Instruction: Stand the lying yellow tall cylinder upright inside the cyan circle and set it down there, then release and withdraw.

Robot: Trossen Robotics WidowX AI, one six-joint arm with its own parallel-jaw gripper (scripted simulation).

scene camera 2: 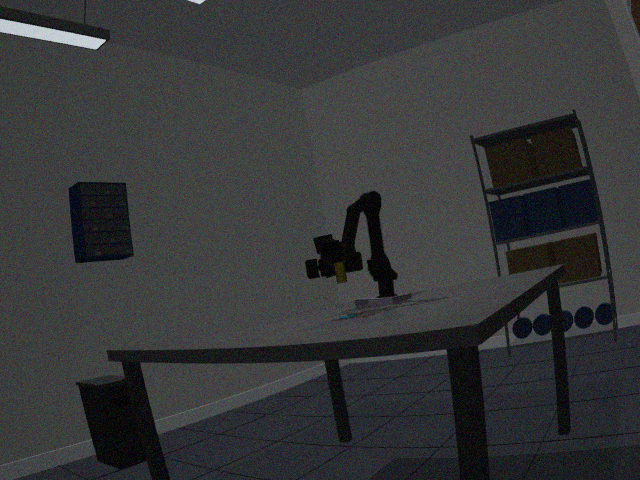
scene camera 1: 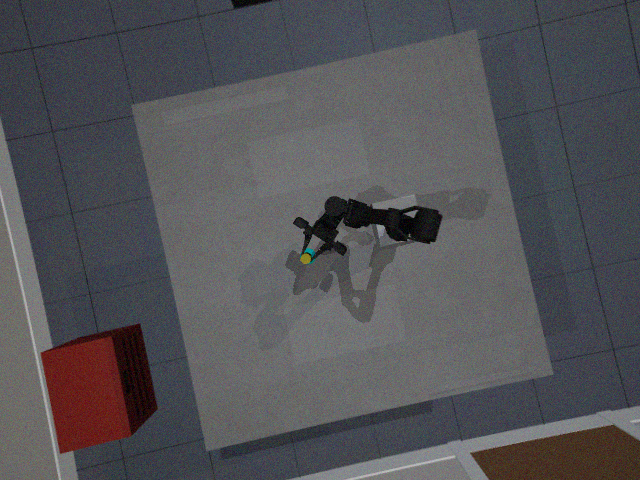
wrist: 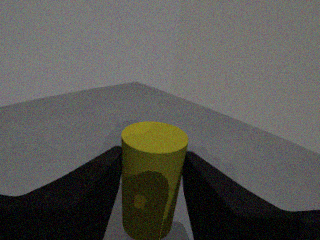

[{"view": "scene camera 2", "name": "my gripper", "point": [339, 266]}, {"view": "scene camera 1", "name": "my gripper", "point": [306, 258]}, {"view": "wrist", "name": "my gripper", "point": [153, 156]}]
